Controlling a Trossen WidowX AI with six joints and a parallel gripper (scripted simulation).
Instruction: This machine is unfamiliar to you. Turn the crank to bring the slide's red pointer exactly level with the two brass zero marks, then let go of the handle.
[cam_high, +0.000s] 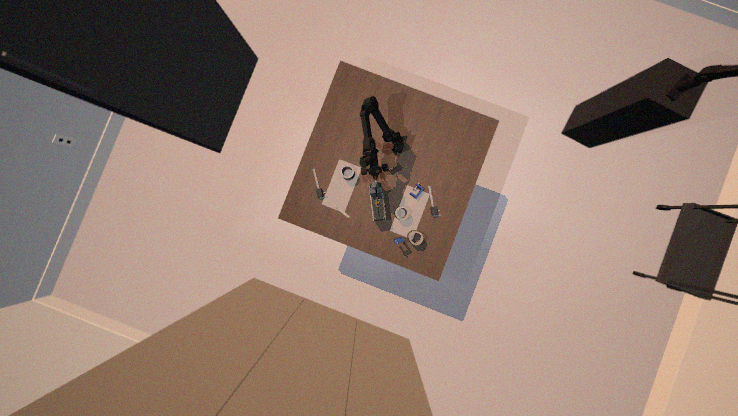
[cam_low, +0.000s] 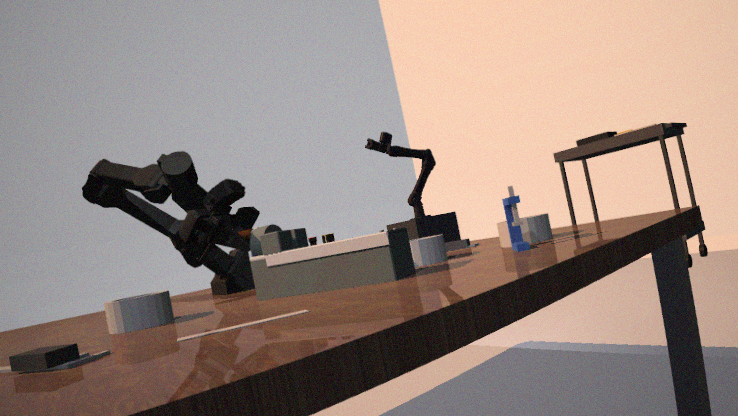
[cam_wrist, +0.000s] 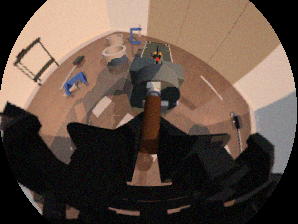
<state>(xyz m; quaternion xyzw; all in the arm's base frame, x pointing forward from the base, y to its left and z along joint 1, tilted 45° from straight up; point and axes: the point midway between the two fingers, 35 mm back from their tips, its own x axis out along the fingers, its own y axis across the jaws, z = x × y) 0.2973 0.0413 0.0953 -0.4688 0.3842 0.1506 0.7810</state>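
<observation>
Right now the crank handle is 1 cm behind my gripper tip, 1 cm to the right of it and 3 cm above it. The rest, counted from my gripper tip: red pointer 12 cm ahead, 7 cm to the left, 1 cm below; thin white rod 32 cm ahead, 12 cm to the right, 9 cm below.
</observation>
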